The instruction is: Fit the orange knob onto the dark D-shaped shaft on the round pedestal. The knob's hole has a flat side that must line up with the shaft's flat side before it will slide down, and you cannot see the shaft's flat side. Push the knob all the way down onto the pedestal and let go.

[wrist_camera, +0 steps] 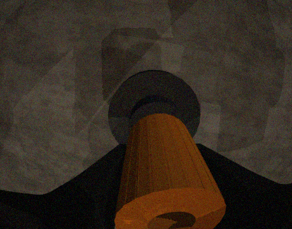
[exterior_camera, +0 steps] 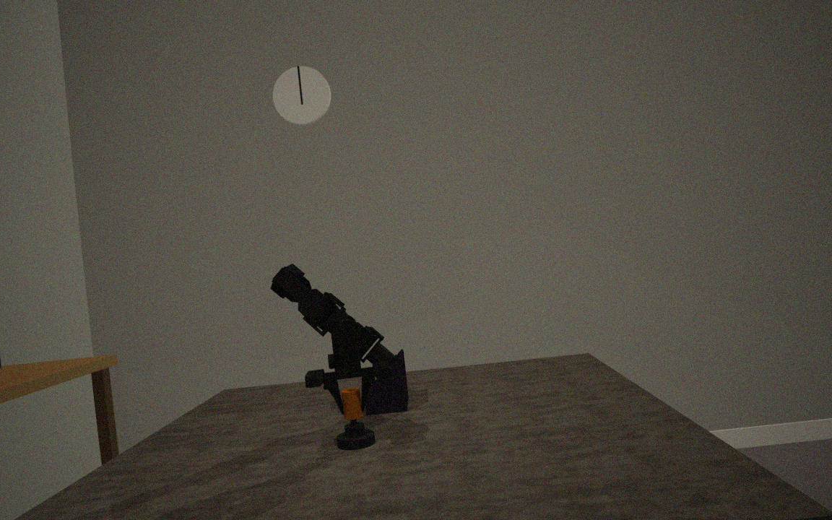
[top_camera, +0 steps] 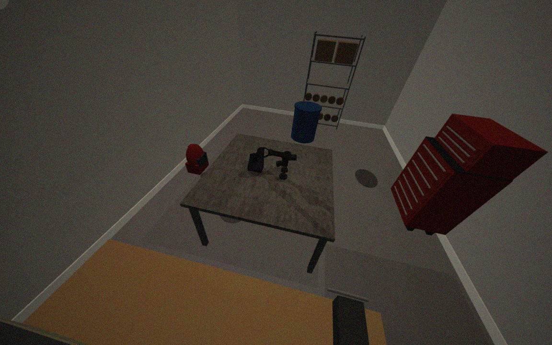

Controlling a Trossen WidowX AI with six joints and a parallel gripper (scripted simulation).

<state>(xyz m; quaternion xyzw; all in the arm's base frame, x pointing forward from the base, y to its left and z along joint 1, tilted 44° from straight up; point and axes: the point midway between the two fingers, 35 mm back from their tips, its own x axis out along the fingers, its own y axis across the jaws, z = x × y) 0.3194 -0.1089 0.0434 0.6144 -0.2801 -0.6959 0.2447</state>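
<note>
Right now my gripper tip is 20 mm below the orange knob. The rest, counted from my gripper tip: dark round pedestal (40 mm below).
</note>
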